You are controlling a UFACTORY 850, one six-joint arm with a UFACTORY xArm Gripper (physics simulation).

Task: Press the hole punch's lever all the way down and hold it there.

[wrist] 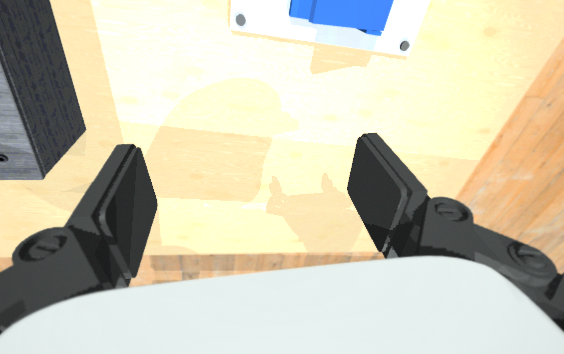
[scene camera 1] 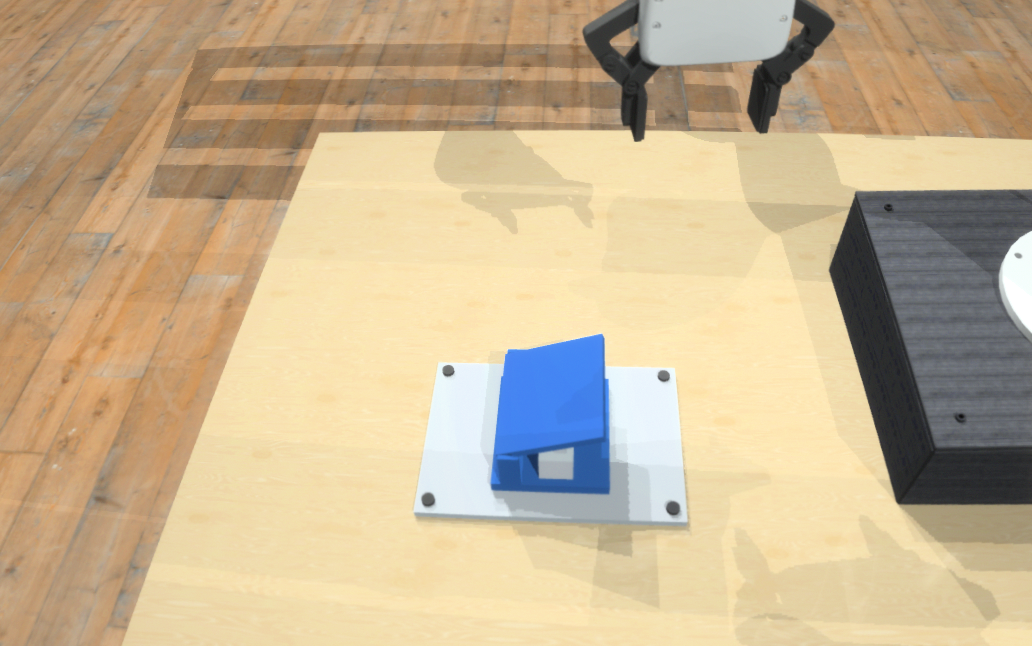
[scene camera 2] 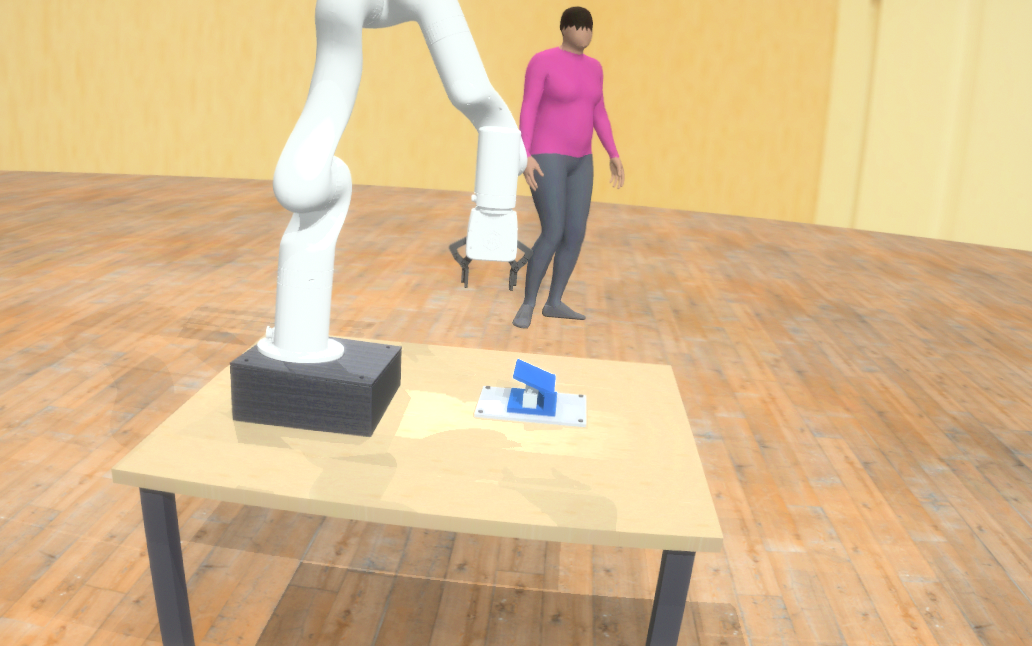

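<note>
The blue hole punch stands on a white plate (scene camera 1: 456, 441) (scene camera 2: 572, 409) (wrist: 270, 25) with dark screws at its corners. Its lever (scene camera 1: 552, 396) (scene camera 2: 534, 375) is a flat blue panel, tilted up, with its raised edge towards the arm's base. A pale block (scene camera 1: 555, 463) (scene camera 2: 530, 398) shows under the lever. In the wrist view part of the blue punch (wrist: 345, 12) shows at the top edge. My gripper (scene camera 1: 700, 135) (scene camera 2: 488, 287) (wrist: 255, 168) is open and empty, pointing down. It is high above the table and off to one side of the punch, touching nothing.
The black base block (scene camera 1: 959, 335) (scene camera 2: 304, 392) (wrist: 45, 85) carries the white arm (scene camera 2: 304, 297) on the wooden table (scene camera 1: 342, 304) (scene camera 2: 441, 487) (wrist: 210, 225). A person (scene camera 2: 565, 106) in a pink top stands on the floor beyond the table in scene camera 2.
</note>
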